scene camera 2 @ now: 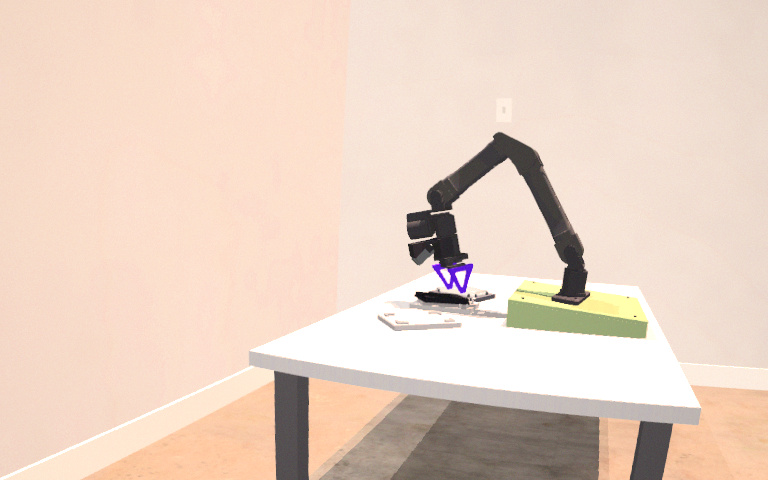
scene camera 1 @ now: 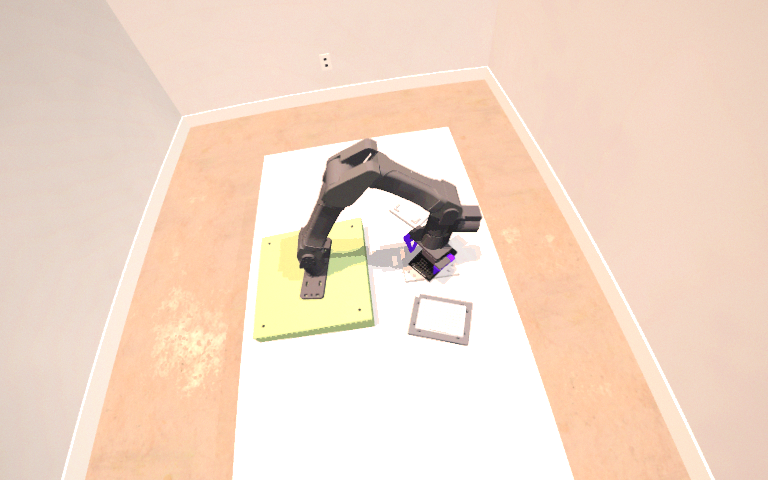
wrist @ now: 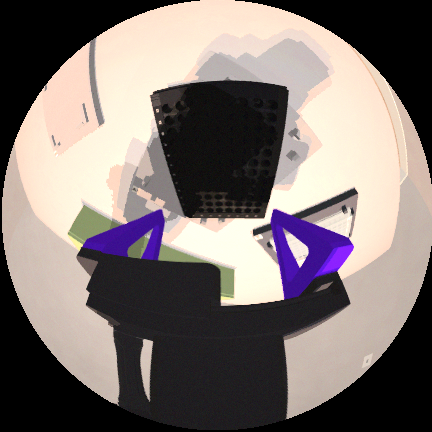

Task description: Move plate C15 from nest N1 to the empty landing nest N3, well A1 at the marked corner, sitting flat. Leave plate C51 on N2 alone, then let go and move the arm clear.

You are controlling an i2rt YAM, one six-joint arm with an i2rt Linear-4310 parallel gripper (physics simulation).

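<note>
A black well plate is on the middle white nest, turned askew to it; whether it sits flat I cannot tell. My gripper is open, its purple fingertips low over the plate and apart. An empty pale nest with raised corner pieces lies to one side. A white plate sits in a grey nest on the other side. Plate and nest names are unreadable; the arm partly hides the black plate in scene camera 1.
The arm's base stands on a yellow-green block on the white table. The arm arches high from the block over to the middle nest. The shadows of the arm fall around the middle nest.
</note>
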